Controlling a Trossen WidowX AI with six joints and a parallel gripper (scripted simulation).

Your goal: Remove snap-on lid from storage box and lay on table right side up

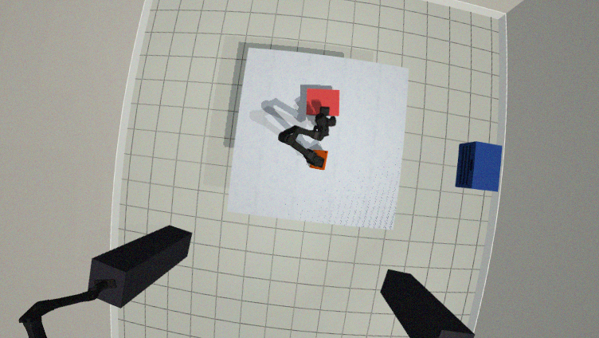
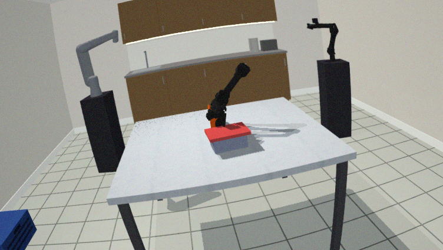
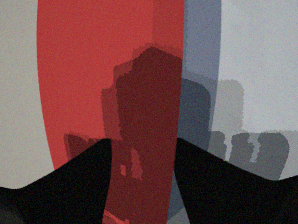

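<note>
The red lid is 70 mm ahead of my gripper tip, 20 mm to the left of it and 10 mm above it. Round my gripper tip: grey storage box (70 mm ahead, 40 mm below, 20 mm to the left).
</note>
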